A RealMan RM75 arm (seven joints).
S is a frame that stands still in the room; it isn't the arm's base.
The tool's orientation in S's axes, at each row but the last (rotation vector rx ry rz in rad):
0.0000 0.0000 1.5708
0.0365 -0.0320 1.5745
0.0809 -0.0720 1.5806
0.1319 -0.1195 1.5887
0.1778 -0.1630 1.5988
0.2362 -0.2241 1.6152
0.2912 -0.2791 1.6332
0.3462 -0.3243 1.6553
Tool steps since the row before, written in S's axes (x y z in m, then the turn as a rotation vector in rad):
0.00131 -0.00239 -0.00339 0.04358 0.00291 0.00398
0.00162 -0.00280 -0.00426 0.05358 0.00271 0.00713
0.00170 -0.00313 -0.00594 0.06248 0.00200 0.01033
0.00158 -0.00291 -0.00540 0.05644 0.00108 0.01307
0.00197 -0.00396 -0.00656 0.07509 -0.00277 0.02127
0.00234 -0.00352 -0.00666 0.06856 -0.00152 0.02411
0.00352 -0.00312 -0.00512 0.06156 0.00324 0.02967
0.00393 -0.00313 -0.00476 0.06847 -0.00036 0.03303
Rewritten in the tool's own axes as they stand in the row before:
-0.00239 -0.00131 -0.00339 0.00291 -0.04358 0.00398
-0.00299 -0.00162 -0.00413 0.00281 -0.05357 0.00716
-0.00371 -0.00169 -0.00560 0.00231 -0.06245 0.01047
-0.00376 -0.00155 -0.00485 0.00197 -0.05637 0.01327
-0.00534 -0.00186 -0.00553 -0.00065 -0.07482 0.02235
-0.00541 -0.00213 -0.00533 0.00171 -0.06838 0.02461
-0.00499 -0.00322 -0.00362 0.00866 -0.06183 0.02798
-0.00519 -0.00352 -0.00293 0.00604 -0.06833 0.03277

